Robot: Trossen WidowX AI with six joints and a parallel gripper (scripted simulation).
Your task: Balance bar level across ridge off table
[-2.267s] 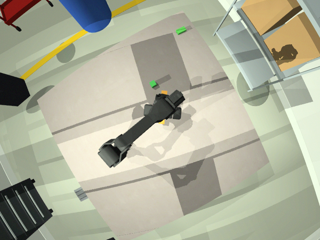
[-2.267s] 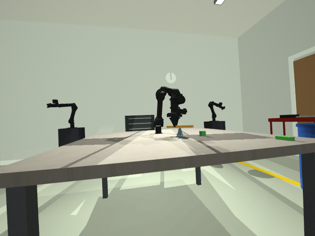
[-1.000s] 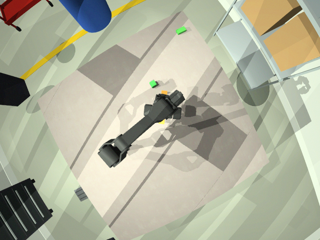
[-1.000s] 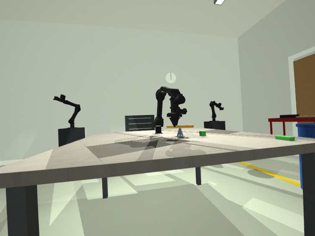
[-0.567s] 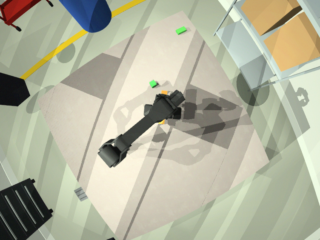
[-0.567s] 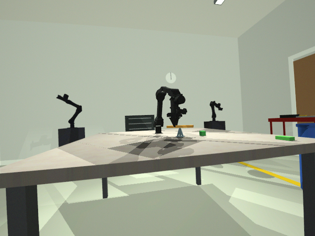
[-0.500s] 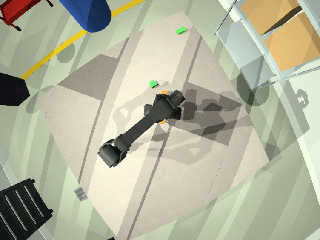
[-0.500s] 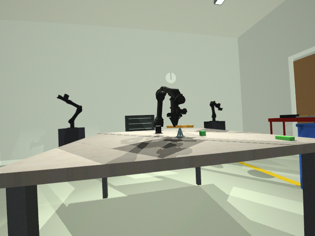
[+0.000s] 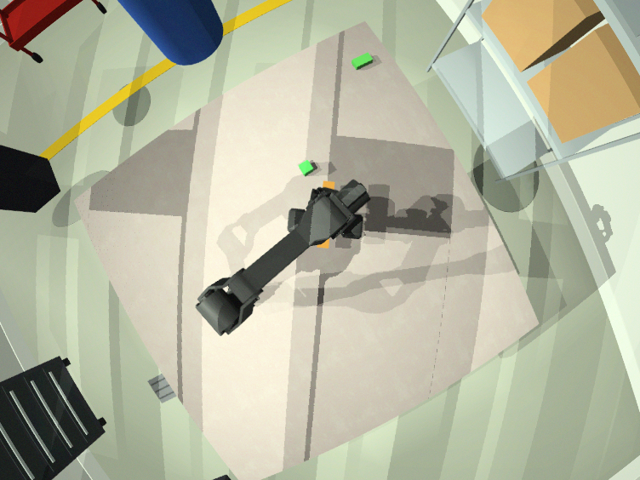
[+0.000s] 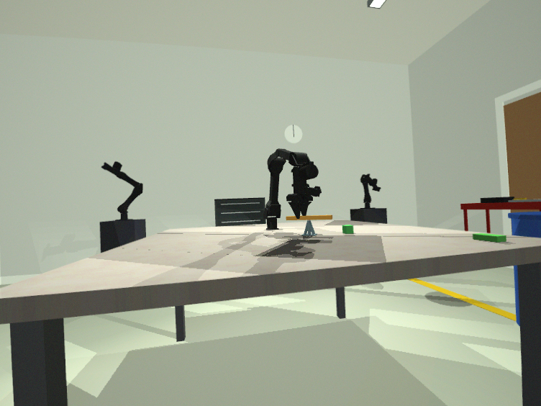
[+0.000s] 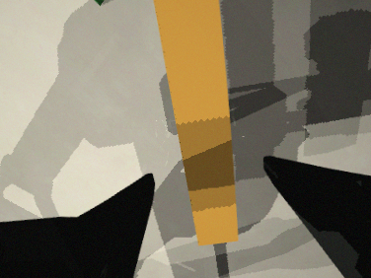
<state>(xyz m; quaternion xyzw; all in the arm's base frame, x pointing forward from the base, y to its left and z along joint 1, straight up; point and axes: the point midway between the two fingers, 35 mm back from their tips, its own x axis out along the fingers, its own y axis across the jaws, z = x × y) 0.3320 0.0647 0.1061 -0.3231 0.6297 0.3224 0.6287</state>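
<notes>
My gripper tip is now 3 cm to the right of the orange bar and 2 cm short of it. Round my gripper tip: blue-grey ridge: 4 cm below, 3 cm to the left, 2 cm ahead; green cube: 19 cm to the left, 6 cm below, 4 cm ahead; green flat block: 44 cm to the left, 41 cm ahead, 6 cm below.
</notes>
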